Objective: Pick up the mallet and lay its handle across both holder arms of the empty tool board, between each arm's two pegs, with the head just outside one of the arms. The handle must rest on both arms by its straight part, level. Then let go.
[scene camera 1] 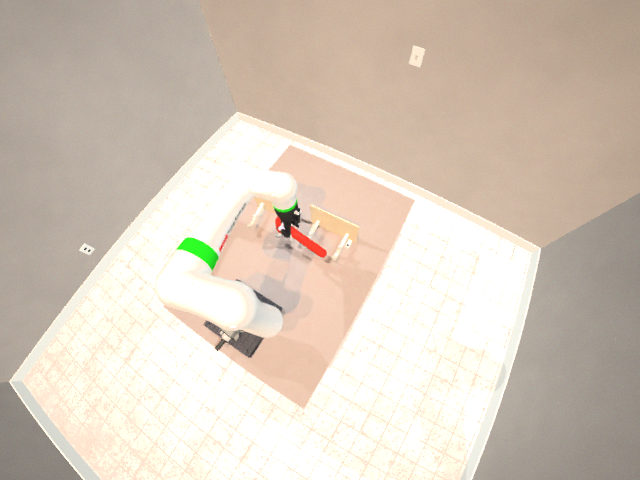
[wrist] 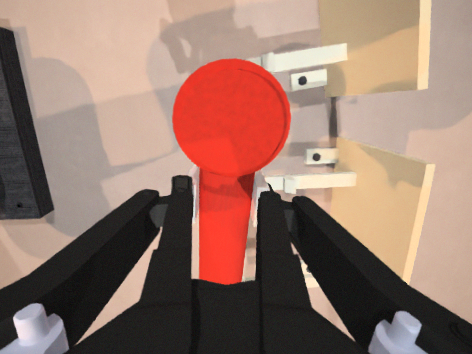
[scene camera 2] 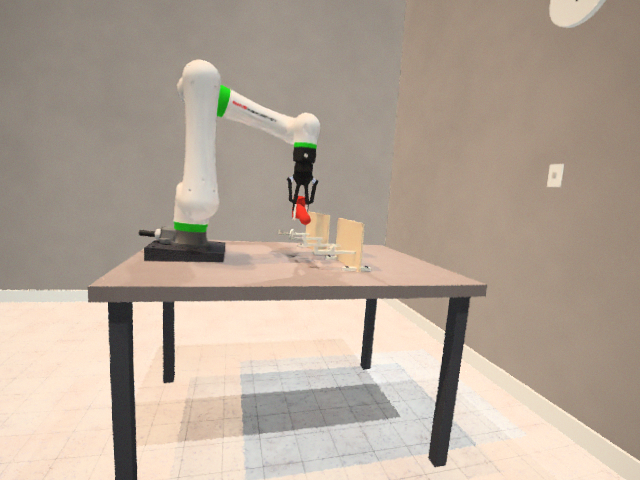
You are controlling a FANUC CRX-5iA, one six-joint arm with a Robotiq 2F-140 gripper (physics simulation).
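Pixels of known places: gripper, fingertip midpoint: (scene camera 1: 293, 235) (scene camera 2: 299, 219); arm's base, origin of the base link: (scene camera 2: 189, 244).
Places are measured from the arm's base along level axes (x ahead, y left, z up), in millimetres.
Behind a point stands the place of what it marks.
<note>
The red mallet hangs in the air in my gripper (scene camera 1: 283, 230) @(x 441, y 6, z 123 mm) (scene camera 2: 301, 203) (wrist: 225, 195) @(x 441, y 6, z 123 mm), which is shut on its handle (scene camera 1: 309, 242) @(x 442, y -92, z 167 mm) (wrist: 225, 230) @(x 443, y -17, z 179 mm) close below the round head (wrist: 231, 117) @(x 442, y 62, z 218 mm). The handle points to the lower right in scene camera 1. In scene camera 2 the mallet (scene camera 2: 302, 212) @(x 434, y -123, z 161 mm) is higher than the holder arms, apart from them. The right tool board (scene camera 1: 334, 223) @(x 628, y -104, z 69 mm) (scene camera 2: 349, 242) @(x 629, y -121, z 52 mm) (wrist: 382, 215) @(x 620, y -37, z 92 mm) has two pale arms, a left one (scene camera 1: 314, 226) @(x 573, y -18, z 28 mm) (wrist: 325, 180) @(x 575, y -19, z 29 mm) and a right one (scene camera 1: 340, 246) @(x 548, y -193, z 46 mm); no tool shows on it. The handle's far end appears near the right arm's outer part. The fingers partly hide the handle.
A second tool board (scene camera 1: 264, 202) @(x 533, y 288, z 46 mm) (scene camera 2: 317, 229) @(x 555, y 202, z 65 mm) (wrist: 375, 55) @(x 574, y 124, z 89 mm) stands left of the first, partly hidden by my arm in scene camera 1; one of its arms (wrist: 310, 57) @(x 529, y 128, z 33 mm) passes behind the mallet head in the wrist view. The dark robot base (scene camera 1: 248, 344) @(x -80, y -108, z 6 mm) (scene camera 2: 184, 252) @(x 10, y -135, z -8 mm) (wrist: 20, 125) @(x 136, y 20, z -18 mm) is on the table (scene camera 2: 284, 292) @(x 355, y -437, z -60 mm).
</note>
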